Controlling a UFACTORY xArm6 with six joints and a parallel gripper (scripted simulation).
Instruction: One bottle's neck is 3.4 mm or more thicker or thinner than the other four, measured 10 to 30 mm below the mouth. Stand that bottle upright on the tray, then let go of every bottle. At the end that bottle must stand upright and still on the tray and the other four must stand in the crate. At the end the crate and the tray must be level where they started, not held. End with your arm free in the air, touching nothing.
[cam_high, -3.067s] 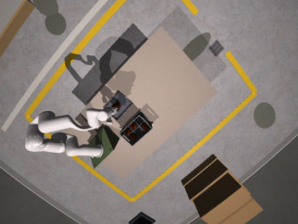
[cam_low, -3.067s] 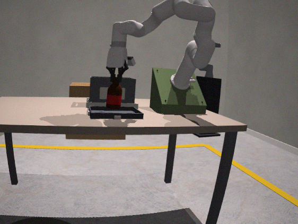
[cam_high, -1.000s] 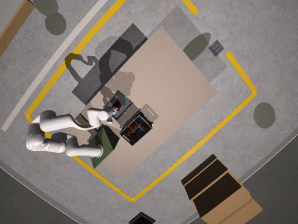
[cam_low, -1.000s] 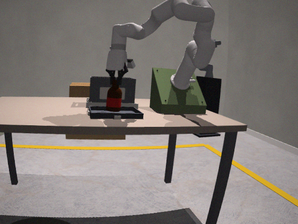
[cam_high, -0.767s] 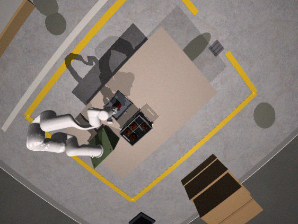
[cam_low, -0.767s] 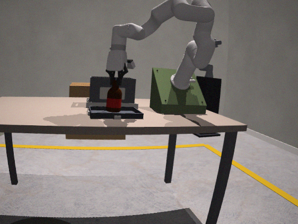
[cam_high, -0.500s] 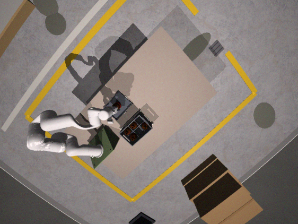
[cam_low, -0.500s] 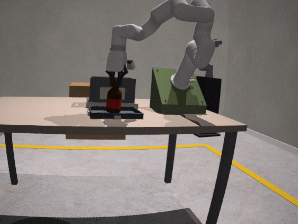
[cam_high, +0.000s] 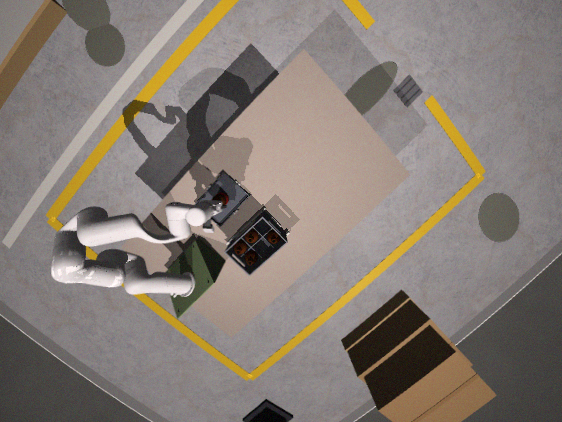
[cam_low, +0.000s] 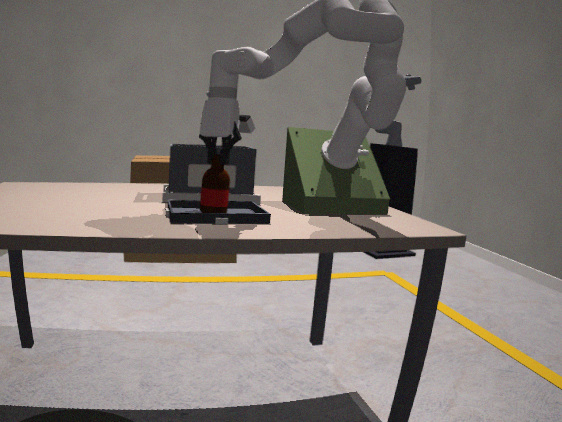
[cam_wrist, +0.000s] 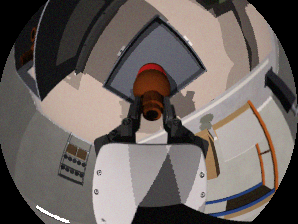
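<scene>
The flat dark tray is 15 cm below my hand. Also, from my hand: glass bottle (33 cm to the right, 12 cm behind, 7 cm below); dark crate (29 cm to the right, 7 cm below, 3 cm behind).
</scene>
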